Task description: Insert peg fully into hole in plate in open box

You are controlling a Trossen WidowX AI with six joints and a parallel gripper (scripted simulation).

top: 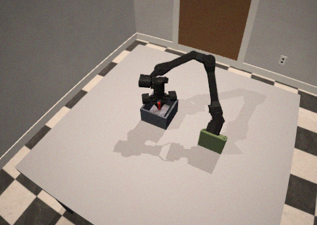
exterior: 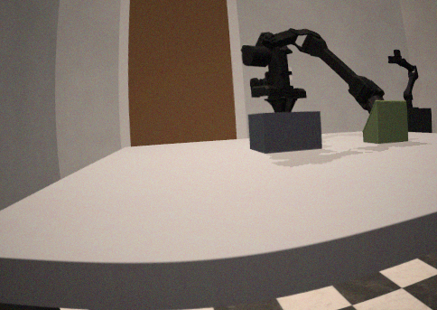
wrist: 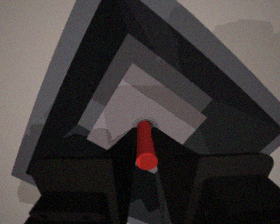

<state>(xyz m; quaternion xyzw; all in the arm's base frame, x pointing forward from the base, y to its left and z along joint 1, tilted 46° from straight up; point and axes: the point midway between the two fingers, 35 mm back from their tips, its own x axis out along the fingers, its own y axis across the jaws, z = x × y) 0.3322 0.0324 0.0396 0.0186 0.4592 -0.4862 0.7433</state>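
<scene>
The red peg lies 40 mm below my hand. Round my hand: box (70 mm below).
</scene>
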